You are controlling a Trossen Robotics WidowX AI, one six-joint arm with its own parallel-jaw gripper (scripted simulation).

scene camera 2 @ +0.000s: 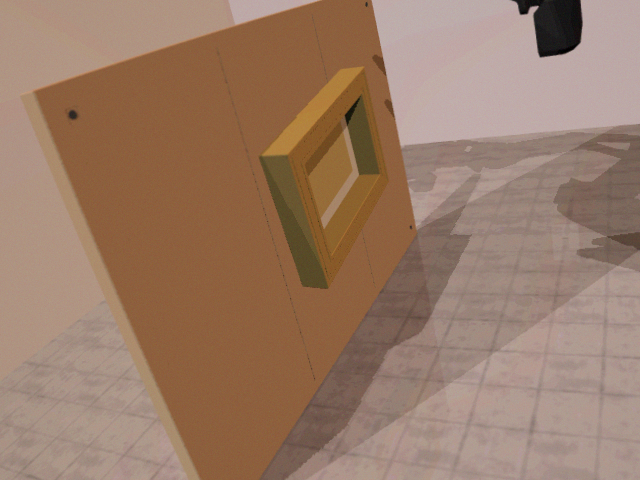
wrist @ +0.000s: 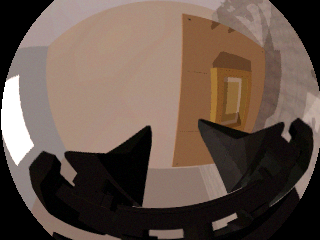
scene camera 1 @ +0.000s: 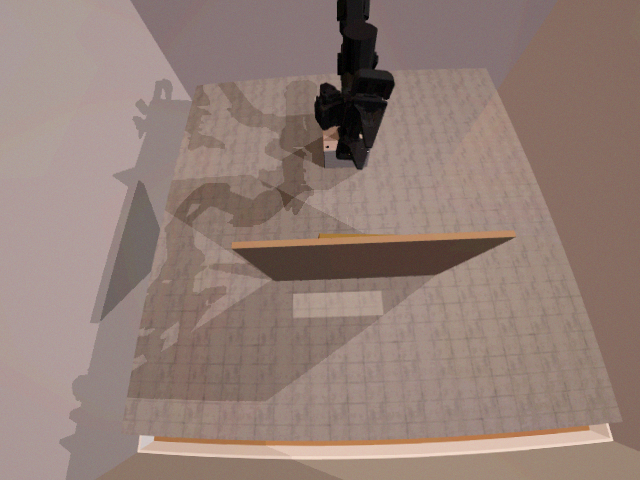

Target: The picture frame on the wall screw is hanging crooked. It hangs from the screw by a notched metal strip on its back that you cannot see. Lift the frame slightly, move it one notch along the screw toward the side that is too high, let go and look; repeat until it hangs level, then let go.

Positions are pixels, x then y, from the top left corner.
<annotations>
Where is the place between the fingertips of the gripper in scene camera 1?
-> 364,159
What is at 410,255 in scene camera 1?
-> A brown wall panel.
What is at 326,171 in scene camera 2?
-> A yellow wooden picture frame.
</annotations>
